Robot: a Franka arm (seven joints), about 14 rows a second.
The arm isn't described. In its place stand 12 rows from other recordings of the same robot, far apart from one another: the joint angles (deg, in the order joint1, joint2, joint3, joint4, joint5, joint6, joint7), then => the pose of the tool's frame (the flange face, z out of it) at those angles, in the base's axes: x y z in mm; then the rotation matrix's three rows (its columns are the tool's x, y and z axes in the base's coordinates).
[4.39 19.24 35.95 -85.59 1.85 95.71 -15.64] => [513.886 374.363 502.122], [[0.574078 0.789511 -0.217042], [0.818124 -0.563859 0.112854], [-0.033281 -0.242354 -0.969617]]
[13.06 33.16 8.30 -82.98 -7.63 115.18 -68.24] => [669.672 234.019 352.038], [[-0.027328 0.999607 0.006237], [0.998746 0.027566 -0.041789], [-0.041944 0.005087 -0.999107]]
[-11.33 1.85 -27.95 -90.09 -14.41 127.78 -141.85] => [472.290 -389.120 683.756], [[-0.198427 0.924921 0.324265], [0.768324 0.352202 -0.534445], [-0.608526 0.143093 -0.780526]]
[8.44 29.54 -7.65 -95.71 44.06 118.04 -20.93] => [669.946 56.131 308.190], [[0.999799 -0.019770 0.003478], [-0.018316 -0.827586 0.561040], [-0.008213 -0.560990 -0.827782]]
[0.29 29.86 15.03 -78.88 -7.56 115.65 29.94] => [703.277 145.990 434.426], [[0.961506 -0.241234 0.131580], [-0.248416 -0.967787 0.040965], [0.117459 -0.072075 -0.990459]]
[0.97 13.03 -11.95 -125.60 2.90 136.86 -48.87] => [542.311 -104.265 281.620], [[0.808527 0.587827 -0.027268], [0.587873 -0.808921 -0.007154], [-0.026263 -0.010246 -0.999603]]
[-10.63 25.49 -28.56 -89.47 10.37 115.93 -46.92] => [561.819 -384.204 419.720], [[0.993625 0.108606 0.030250], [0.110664 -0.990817 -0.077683], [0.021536 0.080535 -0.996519]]
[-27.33 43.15 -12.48 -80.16 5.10 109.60 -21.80] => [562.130 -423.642 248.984], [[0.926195 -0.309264 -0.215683], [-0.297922 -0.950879 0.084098], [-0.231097 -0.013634 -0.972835]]
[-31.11 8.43 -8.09 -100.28 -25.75 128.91 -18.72] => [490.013 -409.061 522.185], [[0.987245 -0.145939 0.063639], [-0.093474 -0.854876 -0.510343], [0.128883 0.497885 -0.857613]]
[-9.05 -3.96 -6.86 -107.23 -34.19 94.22 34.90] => [491.260 -200.246 542.715], [[0.727031 -0.633305 -0.265238], [-0.665302 -0.554307 -0.500117], [0.169703 0.540064 -0.824337]]
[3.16 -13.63 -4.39 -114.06 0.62 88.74 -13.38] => [462.803 -11.646 548.232], [[0.957364 0.205855 -0.202676], [0.216659 -0.975710 0.032398], [-0.191083 -0.074928 -0.978710]]
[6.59 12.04 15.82 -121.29 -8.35 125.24 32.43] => [515.832 205.066 307.348], [[0.992364 -0.079405 -0.094383], [-0.089294 -0.990387 -0.105639], [-0.085087 0.113260 -0.989915]]
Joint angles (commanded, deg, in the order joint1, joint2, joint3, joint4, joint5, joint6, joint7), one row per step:
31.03, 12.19, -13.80, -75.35, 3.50, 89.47, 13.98
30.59, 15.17, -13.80, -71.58, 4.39, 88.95, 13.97
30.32, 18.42, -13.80, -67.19, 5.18, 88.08, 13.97
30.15, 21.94, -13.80, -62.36, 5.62, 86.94, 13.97
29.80, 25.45, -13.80, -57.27, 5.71, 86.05, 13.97
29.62, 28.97, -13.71, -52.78, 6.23, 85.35, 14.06
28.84, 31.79, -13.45, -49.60, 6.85, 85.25, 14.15
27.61, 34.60, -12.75, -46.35, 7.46, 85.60, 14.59
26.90, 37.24, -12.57, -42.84, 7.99, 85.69, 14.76
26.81, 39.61, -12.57, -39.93, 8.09, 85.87, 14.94
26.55, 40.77, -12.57, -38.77, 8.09, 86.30, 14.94
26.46, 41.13, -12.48, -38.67, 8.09, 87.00, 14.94
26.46, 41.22, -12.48, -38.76, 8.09, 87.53, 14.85
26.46, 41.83, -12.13, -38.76, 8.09, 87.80, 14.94
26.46, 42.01, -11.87, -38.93, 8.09, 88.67, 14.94
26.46, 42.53, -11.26, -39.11, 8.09, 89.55, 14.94
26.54, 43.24, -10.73, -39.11, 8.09, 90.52, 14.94
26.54, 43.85, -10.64, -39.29, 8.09, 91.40, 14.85
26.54, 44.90, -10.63, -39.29, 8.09, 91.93, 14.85
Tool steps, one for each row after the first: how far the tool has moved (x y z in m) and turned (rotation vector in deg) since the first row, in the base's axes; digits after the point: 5 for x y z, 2 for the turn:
0.01251, 0.00615, -0.00173, 0.29, -0.27, -0.16
0.02426, 0.01474, -0.00280, 0.43, -0.58, -0.06
0.03550, 0.02462, -0.00484, 0.15, -0.92, 0.23
0.04688, 0.03223, -0.00543, -0.28, -1.84, 0.38
0.05688, 0.04296, -0.01186, -0.38, -2.19, 0.76
0.06760, 0.04603, -0.02050, -0.14, -2.39, 0.58
0.07943, 0.04690, -0.02871, 0.52, -2.95, -0.01
0.08844, 0.04896, -0.03330, 0.96, -3.80, -0.21
0.09465, 0.05508, -0.03947, 0.90, -4.58, -0.06
0.09943, 0.05537, -0.04413, 0.85, -5.05, -0.15
0.10197, 0.05602, -0.04674, 1.00, -5.45, -0.16
0.10325, 0.05640, -0.04767, 1.09, -5.79, -0.08
0.10516, 0.05995, -0.05526, 1.13, -5.40, 0.09
0.10679, 0.06229, -0.05760, 1.45, -5.82, 0.25
0.10881, 0.06751, -0.06465, 1.84, -5.83, 0.65
0.11110, 0.07365, -0.07250, 2.19, -5.94, 1.09
0.11445, 0.07558, -0.08041, 2.21, -6.03, 1.22
0.11856, 0.07759, -0.09323, 1.93, -5.58, 1.22

